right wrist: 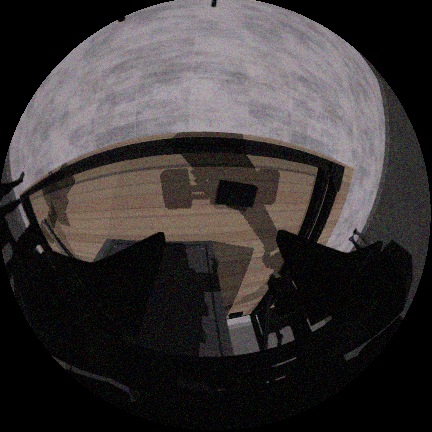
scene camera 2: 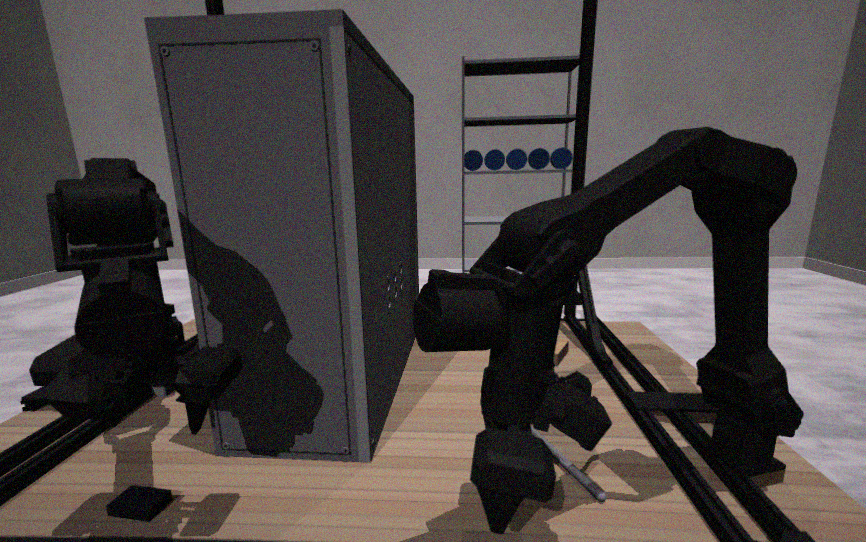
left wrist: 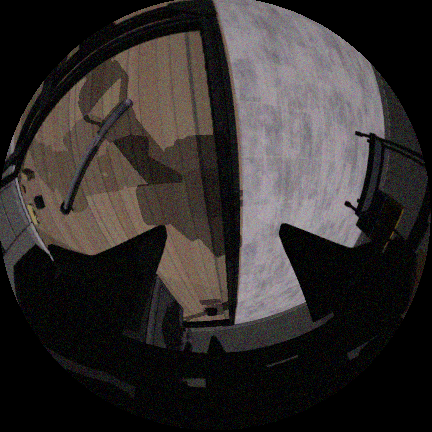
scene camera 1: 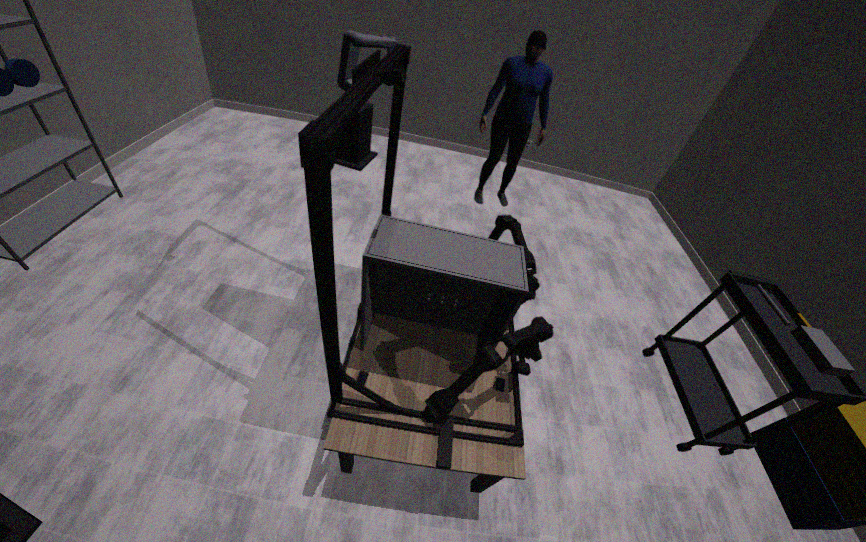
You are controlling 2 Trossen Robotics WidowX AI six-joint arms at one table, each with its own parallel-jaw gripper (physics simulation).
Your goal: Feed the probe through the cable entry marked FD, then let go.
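Pixels of known places: left gripper, fingertip midpoint: (scene camera 2: 497,495) (left wrist: 224,230); right gripper, fingertip midpoint: (right wrist: 222,237) (scene camera 2: 156,428) (left wrist: 214,337) (scene camera 1: 509,364); left arm's base, origin of the base link: (right wrist: 35,237) (scene camera 2: 741,456); right arm's base, origin of the base link: (right wrist: 279,281) (scene camera 2: 160,378) (scene camera 1: 433,414).
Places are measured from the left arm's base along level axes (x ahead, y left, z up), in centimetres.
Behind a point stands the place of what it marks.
The probe (scene camera 2: 577,476) {x 22.0, y -3.1, z -1.0 cm} (left wrist: 95,145) {x 22.6, y -6.3, z -1.0 cm}, a thin grey rod, lies on the table. In the left wrist view it is left of the fingers, clear of both. My left gripper (scene camera 2: 544,488) (left wrist: 224,230) {x 36.4, y 4.4, z 5.9 cm} is open and empty, low over the table beside the probe; part of the probe is hidden behind it in scene camera 2. The grey cabinet (scene camera 1: 447,252) {x 49.7, y -44.4, z 54.5 cm} (scene camera 2: 255,159) {x 58.3, y -18.3, z 39.1 cm} stands upright, with a cluster of small holes (scene camera 1: 442,299) {x 40.8, y -36.3, z 18.1 cm} (scene camera 2: 394,287) {x 39.8, y -34.4, z 17.3 cm} in its dark side. The FD marking is not legible. My right gripper (scene camera 2: 111,415) (right wrist: 222,237) {x 71.1, y -12.3, z 9.4 cm} is open and empty beside the cabinet.
A flat black block (scene camera 2: 139,503) {x 74.5, y -13.2, z -0.5 cm} (right wrist: 236,193) {x 74.8, y -14.0, z -0.5 cm} lies on the table at the lower left in scene camera 2. Dark frame rails (scene camera 2: 676,441) {x 6.0, y -4.5, z 0.1 cm} run along the table past the left arm's base. A tall dark post (scene camera 1: 322,274) {x 72.5, y -83.2, z 70.3 cm} rises beside the cabinet. A person (scene camera 1: 520,95) stands beyond the table.
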